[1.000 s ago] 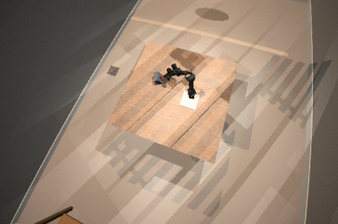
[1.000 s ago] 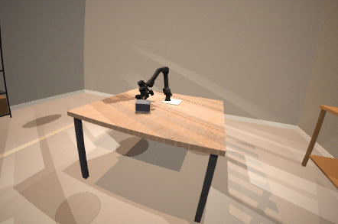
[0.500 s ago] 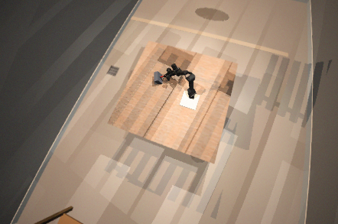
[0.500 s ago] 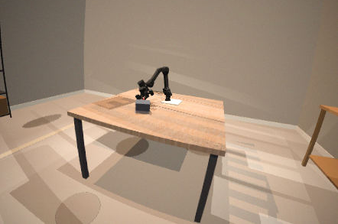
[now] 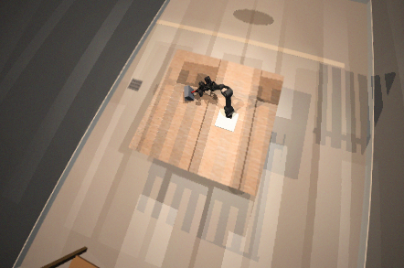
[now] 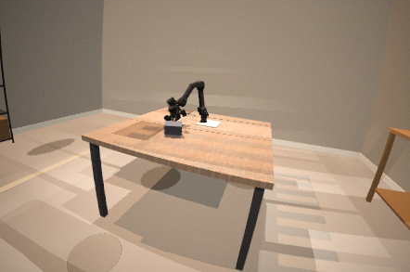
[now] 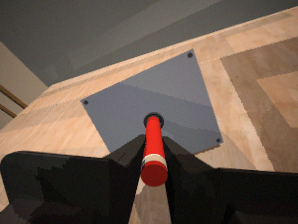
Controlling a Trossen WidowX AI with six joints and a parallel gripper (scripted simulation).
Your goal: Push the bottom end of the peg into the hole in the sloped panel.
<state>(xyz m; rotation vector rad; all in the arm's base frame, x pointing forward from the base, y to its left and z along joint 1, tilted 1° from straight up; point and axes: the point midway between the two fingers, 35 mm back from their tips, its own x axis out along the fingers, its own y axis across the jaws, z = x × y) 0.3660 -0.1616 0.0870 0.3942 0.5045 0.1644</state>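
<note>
The grey sloped panel is 60 mm ahead of my gripper tip, 20 mm to the left of it and 30 mm below it. From my gripper tip the other things lie so: red round peg (10 mm behind, 10 mm above).
</note>
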